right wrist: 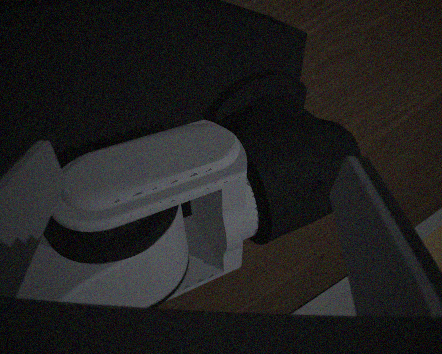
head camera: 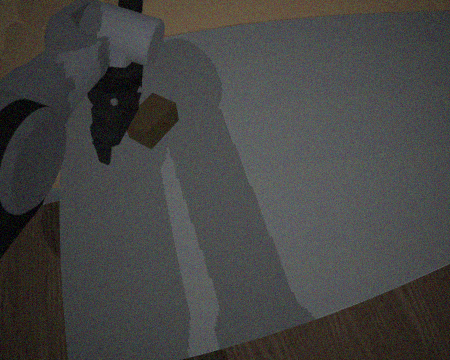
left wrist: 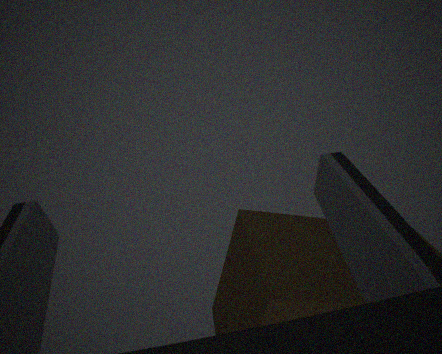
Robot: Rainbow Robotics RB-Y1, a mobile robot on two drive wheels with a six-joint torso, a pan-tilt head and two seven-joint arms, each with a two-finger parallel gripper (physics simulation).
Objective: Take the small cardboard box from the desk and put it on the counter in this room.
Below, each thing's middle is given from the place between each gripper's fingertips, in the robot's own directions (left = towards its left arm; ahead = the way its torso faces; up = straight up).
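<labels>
My right hand is 300 mm below the brown cardboard box (head camera: 157, 115), 940 mm short of it and 420 mm to the right of it. Relative to my left hand, the box is 1 cm above, 4 cm ahead and 7 cm to the right.
</labels>
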